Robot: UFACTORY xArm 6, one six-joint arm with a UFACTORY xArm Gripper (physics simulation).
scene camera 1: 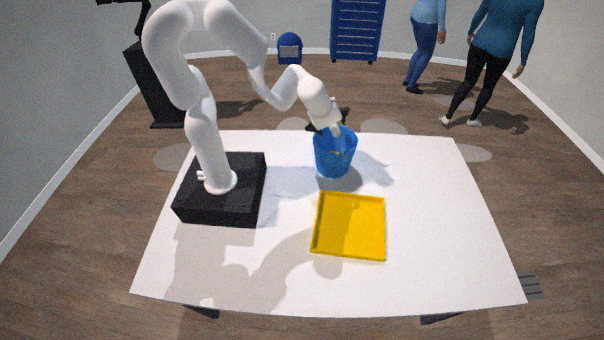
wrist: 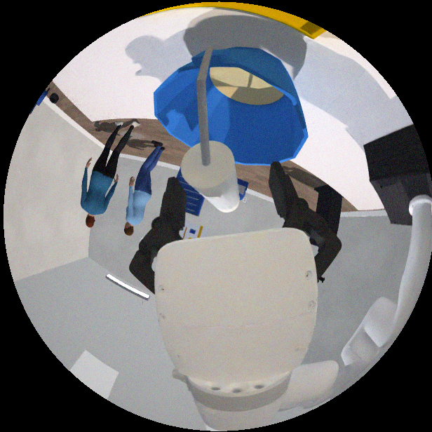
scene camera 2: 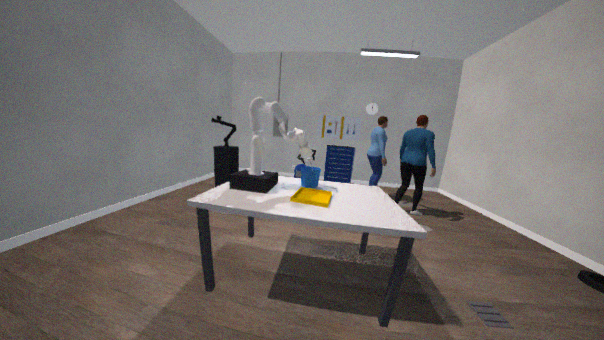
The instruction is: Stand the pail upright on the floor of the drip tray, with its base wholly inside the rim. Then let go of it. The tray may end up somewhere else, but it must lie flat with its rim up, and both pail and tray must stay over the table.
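Where they show: gripper, between the fingertips: (scene camera 1: 331, 127) (scene camera 2: 309, 161); arm's base, origin of its link: (scene camera 1: 220, 181) (scene camera 2: 256, 173).
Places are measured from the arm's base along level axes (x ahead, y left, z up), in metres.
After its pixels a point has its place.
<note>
The blue pail (scene camera 1: 331, 165) @(z -0.017, x 0.410, y 0.123 m) (scene camera 2: 310, 178) @(z -0.018, x 0.434, y 0.123 m) (wrist: 250, 137) stands upright on the table, behind the tray. Its grey bail stands raised, with a thick white grip (scene camera 1: 335, 131) @(z 0.136, x 0.413, y 0.146 m) (wrist: 208, 167) at the top. The yellow drip tray (scene camera 1: 367, 225) @(z -0.103, x 0.551, y -0.088 m) (scene camera 2: 312, 197) @(z -0.103, x 0.483, y -0.093 m) (wrist: 280, 15) lies flat, rim up, in front of the pail. My gripper (scene camera 1: 330, 125) @(z 0.115, x 0.402, y 0.195 m) (scene camera 2: 308, 160) @(z 0.115, x 0.402, y 0.195 m) (wrist: 224, 177) is open and tilted, above the pail's rim at the grip. In the wrist view the grip shows between the two black fingers, nearer the left one. Whether a finger touches it I cannot tell.
The white table (scene camera 1: 430, 200) @(z -0.107, x 0.837, y 0.036 m) (scene camera 2: 360, 205) @(z -0.107, x 0.820, y -0.121 m) carries the black base block (scene camera 1: 225, 210) @(z 0.004, x 0.054, y -0.124 m) (scene camera 2: 253, 181) @(z -0.026, x 0.038, y -0.129 m) of the arm at the left. The pail is near the table's back edge. Two people (scene camera 1: 425, 40) (scene camera 1: 500, 55) stand on the floor beyond the table.
</note>
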